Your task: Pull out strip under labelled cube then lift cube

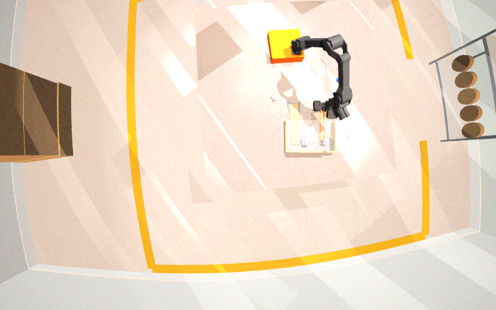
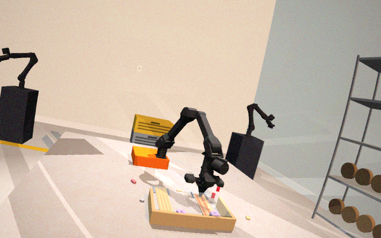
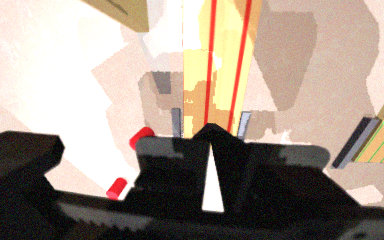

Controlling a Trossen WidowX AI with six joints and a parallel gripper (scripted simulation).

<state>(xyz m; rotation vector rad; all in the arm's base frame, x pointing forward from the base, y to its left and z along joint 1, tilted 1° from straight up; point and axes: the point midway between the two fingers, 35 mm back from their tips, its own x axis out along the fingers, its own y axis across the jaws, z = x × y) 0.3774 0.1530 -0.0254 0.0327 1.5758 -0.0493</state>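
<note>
My gripper tip is 100 mm short of the strip and 10 mm to the left of it. The rest, counted from my gripper tip: small tan block 50 mm behind, 90 mm to the right.
</note>
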